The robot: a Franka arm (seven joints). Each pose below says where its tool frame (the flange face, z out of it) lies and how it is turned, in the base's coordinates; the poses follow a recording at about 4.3 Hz.
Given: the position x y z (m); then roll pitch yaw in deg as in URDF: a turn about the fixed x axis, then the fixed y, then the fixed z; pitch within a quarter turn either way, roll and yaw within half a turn.
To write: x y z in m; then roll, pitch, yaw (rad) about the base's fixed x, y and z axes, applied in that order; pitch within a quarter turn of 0, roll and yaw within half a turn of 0. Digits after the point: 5 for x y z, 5 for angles.
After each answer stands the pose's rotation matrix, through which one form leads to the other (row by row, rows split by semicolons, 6 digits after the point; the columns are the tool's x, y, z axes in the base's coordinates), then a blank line. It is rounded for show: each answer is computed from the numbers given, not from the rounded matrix.
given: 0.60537 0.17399 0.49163 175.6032 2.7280 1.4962
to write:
0.60537 0.17399 0.49163 3.06485 0.04761 0.02611
0.998526 0.029681 -0.045437; 0.026081 -0.996622 -0.077876; -0.047595 0.076576 -0.995927

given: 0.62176 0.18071 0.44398 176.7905 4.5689 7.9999
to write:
0.62176 0.18071 0.44398 3.08558 0.07974 0.13962
0.987121 0.143369 -0.070967; 0.138729 -0.988094 -0.066511; -0.079658 0.055809 -0.995259

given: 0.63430 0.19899 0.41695 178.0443 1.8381 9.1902
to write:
0.63430 0.19899 0.41695 3.10746 0.03208 0.16040
0.986656 0.160700 -0.026195; 0.159630 -0.986414 -0.038809; -0.032075 0.034109 -0.998903

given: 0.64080 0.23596 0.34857 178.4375 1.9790 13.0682
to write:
0.64080 0.23596 0.34857 3.11432 0.03454 0.22808
0.973521 0.226944 -0.027461; 0.225976 -0.973527 -0.034367; -0.034533 0.027251 -0.999032

